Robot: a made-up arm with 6 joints.
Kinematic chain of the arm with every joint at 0, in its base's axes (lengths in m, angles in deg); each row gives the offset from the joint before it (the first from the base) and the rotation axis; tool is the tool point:
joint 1: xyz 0 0 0.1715 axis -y
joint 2: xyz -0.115 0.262 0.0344 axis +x
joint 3: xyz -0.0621 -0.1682 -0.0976 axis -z
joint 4: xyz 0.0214 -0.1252 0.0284 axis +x
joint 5: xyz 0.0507 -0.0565 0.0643 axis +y
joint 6: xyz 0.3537 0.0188 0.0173 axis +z
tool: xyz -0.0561 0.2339 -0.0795
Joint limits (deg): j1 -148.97..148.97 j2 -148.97..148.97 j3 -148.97..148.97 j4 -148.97..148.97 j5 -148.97..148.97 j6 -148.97..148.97
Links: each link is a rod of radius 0.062 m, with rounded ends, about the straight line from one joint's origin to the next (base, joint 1, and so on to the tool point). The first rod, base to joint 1, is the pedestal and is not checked.
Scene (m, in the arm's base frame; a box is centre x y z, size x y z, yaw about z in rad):
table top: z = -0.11
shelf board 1: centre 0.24 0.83 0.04 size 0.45 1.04 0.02 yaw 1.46
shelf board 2: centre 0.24 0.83 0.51 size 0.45 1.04 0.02 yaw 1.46
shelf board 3: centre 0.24 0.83 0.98 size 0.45 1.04 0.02 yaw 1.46
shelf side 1: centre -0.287 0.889 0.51 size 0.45 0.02 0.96 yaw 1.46
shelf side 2: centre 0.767 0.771 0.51 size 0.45 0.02 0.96 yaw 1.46
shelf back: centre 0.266 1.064 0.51 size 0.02 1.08 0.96 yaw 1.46
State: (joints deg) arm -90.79 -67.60 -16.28 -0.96 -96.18 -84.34
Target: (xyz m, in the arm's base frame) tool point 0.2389 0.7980 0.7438
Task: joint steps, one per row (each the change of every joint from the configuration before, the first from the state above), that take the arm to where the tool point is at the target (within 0.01 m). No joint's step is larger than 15 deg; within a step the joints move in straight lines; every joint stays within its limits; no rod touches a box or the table.
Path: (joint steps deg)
1: 2.62 11.22 3.26 -2.37 2.81 10.20
2: 2.62 11.21 3.27 -2.36 2.81 10.21
3: 2.62 11.22 3.26 -2.37 2.81 10.20
4: 2.61 11.22 3.26 -2.36 2.81 10.21
5: 8.74 -4.31 1.23 4.78 -13.87 -2.11
6: 8.74 -4.31 1.22 4.77 -13.88 -2.10
7: 8.74 -4.32 1.22 4.78 -13.88 -2.11
8: -1.34 -14.55 1.44 4.03 1.98 -11.97
9: -1.34 -14.55 1.43 4.02 1.97 -11.96
10: -1.34 -14.55 1.44 4.03 1.98 -11.97
11: -1.34 -14.55 1.44 4.02 1.97 -11.97

